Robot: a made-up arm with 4 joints.
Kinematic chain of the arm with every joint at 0, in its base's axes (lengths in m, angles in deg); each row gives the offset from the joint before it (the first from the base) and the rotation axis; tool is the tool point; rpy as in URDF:
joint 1: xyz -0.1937 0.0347 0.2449 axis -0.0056 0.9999 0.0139
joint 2: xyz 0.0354 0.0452 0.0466 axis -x
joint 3: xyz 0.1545 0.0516 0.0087 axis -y
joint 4: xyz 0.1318 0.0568 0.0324 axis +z
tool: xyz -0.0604 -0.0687 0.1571 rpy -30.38 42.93 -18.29
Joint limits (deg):
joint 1: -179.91..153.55
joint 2: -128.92..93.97
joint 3: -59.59..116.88
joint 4: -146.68..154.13
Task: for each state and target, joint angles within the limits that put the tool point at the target. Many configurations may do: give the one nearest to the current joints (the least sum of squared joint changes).
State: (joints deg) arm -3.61 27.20 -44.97 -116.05
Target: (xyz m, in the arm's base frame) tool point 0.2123 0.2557 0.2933
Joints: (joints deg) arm -12.57 33.87 -56.42 -121.94
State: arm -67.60 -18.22 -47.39 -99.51
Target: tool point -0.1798 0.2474 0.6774
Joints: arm -67.84 -16.25 -49.56 -121.67
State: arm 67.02 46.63 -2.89 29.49
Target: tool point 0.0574 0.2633 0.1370
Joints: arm 62.16 47.96 19.60 16.86
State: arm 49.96 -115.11 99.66 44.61
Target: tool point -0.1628 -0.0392 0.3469
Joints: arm 39.09 -79.46 105.93 70.90
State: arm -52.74 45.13 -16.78 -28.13
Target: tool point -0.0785 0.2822 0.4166
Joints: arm -21.74 51.93 20.46 -24.07
